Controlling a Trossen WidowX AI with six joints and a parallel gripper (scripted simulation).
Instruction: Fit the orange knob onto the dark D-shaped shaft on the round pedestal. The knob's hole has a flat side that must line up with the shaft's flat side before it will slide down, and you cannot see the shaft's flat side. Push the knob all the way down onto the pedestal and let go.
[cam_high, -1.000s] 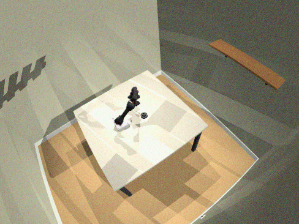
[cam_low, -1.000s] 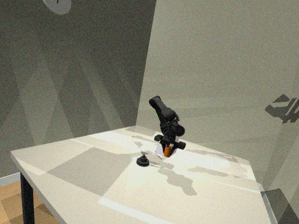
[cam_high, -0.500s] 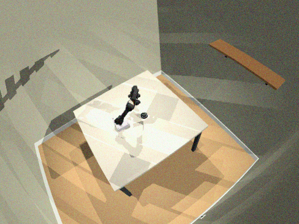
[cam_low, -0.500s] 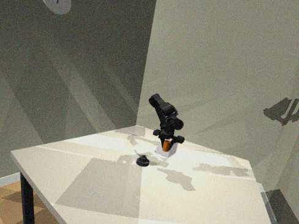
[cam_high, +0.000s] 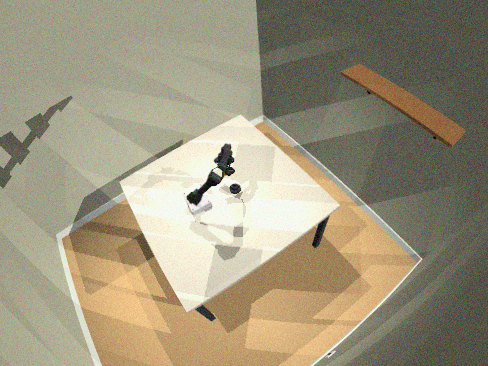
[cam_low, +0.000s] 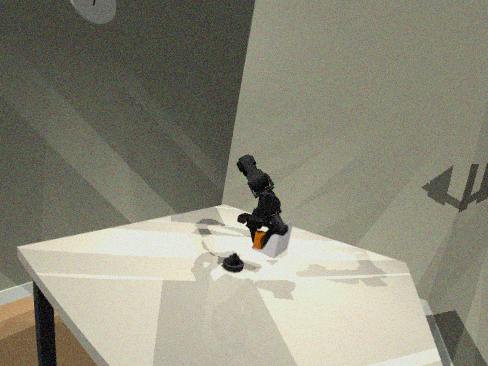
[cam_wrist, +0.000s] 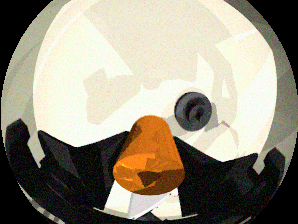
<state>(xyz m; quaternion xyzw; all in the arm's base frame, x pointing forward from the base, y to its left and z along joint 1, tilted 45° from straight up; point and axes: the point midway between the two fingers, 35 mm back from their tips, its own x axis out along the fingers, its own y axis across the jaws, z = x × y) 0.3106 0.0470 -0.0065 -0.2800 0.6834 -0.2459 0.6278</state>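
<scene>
Right now the dark round pedestal is 100 mm below my gripper tip, 90 mm to the right of it and 10 mm ahead of it. The rest, counted from my gripper tip: orange knob 20 mm above.
</scene>
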